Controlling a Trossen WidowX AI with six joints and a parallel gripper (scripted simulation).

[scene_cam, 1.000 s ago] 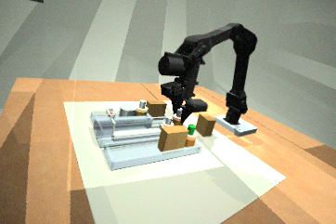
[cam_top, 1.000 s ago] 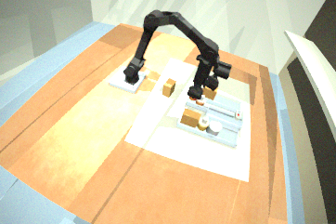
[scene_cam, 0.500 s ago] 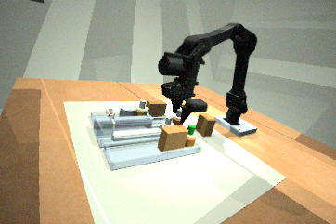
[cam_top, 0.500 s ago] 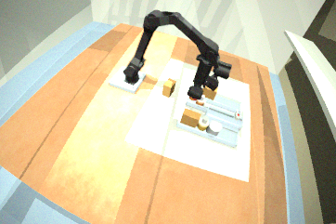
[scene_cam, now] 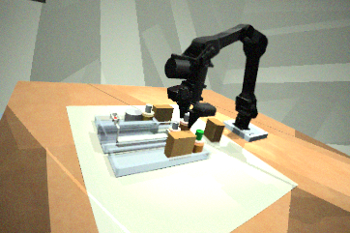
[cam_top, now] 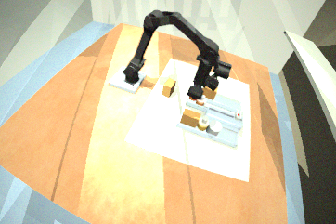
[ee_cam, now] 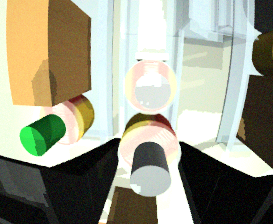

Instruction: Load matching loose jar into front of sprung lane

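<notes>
Right now my gripper tip is 80 mm to the right of the green-lidded jar and 10 mm above it. Round my gripper tip: grey lane unit (150 mm ahead, 40 mm below, 10 mm to the right); pusher plate (150 mm ahead, 10 mm to the right, 10 mm below).
</notes>
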